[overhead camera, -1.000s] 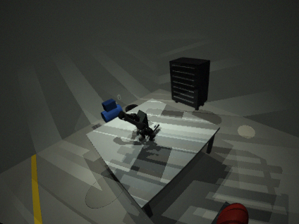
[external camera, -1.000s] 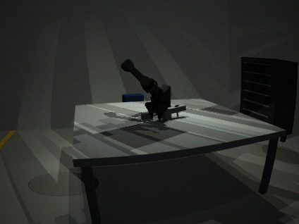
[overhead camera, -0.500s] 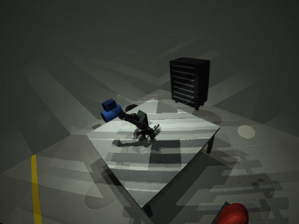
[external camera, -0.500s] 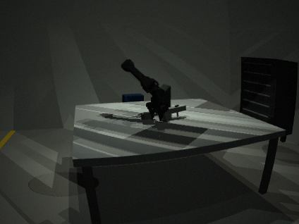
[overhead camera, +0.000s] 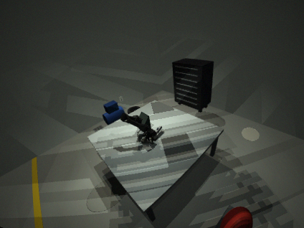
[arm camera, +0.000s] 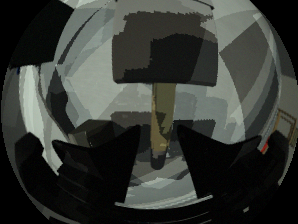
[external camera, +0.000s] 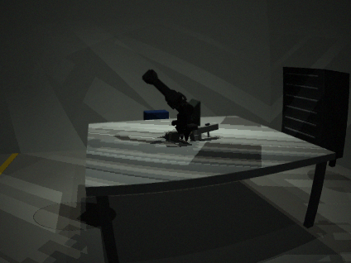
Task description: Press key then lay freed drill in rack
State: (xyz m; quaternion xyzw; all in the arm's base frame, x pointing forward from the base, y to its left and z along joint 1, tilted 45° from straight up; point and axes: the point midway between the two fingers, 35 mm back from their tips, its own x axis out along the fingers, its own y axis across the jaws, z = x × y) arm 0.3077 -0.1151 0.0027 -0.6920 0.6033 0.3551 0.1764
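My gripper tip is 4 cm to the right of the drill, 4 cm below it and 1 cm past it. Also, from my gripper tip: small dark block (7 cm behind, 5 cm to the right, 1 cm above).
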